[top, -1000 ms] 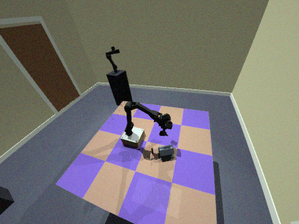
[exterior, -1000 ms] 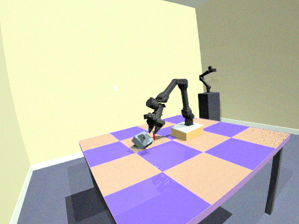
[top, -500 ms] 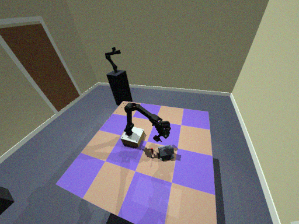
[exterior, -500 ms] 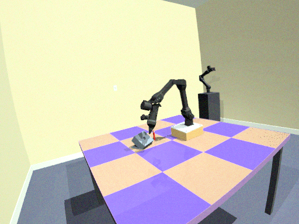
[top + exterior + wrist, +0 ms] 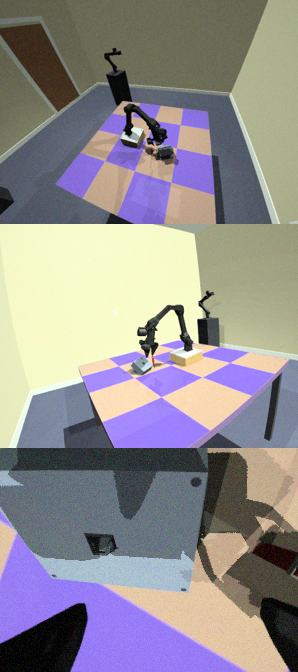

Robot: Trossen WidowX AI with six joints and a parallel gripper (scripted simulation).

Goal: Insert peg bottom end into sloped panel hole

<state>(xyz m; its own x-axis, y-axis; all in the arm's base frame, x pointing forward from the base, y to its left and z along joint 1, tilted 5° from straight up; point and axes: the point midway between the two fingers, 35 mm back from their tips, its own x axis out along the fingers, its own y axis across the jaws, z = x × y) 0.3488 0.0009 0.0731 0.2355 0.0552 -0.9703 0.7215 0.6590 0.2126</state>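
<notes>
The red peg lies 6 cm to the right of my gripper tip, 5 cm below it and 5 cm behind it. Round my gripper tip: grey sloped panel (7 cm ahead, 6 cm below).
</notes>
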